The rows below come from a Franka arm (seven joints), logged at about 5 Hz.
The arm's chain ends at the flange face. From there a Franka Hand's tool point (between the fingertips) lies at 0.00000 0.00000 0.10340 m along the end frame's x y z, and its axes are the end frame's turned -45 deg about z.
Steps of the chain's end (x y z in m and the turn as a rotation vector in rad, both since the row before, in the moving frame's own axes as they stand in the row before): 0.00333, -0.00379, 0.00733, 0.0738, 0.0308, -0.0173; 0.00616, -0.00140, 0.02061, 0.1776, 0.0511, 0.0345; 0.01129, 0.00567, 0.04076, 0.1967, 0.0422, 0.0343; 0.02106, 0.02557, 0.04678, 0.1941, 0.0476, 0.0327; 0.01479, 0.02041, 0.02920, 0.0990, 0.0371, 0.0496
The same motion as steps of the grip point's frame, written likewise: 0.01265, -0.00353, 0.00700, 0.0304, 0.0740, -0.0173; 0.02213, -0.00554, 0.01885, 0.0894, 0.1617, 0.0345; 0.02151, 0.00107, 0.03867, 0.1092, 0.1689, 0.0343; 0.01454, 0.02262, 0.04472, 0.1036, 0.1709, 0.0327; 0.00607, 0.02062, 0.02862, 0.0438, 0.0962, 0.0496
